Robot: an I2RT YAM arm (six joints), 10 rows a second.
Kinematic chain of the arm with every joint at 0, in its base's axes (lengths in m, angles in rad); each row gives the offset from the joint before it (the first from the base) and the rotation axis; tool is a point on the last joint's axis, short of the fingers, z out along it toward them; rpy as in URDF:
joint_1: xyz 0 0 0.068 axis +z
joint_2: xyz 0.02 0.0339 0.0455 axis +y
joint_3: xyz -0.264 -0.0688 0 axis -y
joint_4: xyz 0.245 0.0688 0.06 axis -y
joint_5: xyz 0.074 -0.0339 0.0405 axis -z
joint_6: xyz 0.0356 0 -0.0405 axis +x
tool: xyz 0 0 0 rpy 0 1.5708 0
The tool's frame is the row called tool.
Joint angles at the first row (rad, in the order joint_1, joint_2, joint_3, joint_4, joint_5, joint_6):
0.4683 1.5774 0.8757 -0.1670 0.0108 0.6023
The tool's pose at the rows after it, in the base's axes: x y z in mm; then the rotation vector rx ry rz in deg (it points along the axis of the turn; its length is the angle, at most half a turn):
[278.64, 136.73, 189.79, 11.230, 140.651, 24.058]
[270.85, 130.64, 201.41, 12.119, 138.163, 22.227]
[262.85, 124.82, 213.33, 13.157, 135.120, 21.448]
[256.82, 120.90, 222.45, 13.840, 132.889, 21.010]
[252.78, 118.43, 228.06, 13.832, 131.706, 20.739]
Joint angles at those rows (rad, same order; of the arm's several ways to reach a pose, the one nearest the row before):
0.4618 1.5280 0.8572 -0.1775 0.0493 0.6026
0.4602 1.4649 0.8398 -0.1930 0.0912 0.5991
0.4586 1.3993 0.8205 -0.1963 0.1254 0.6000
0.4586 1.3512 0.8098 -0.2015 0.1494 0.6005
0.4586 1.3210 0.8043 -0.2084 0.1607 0.5954

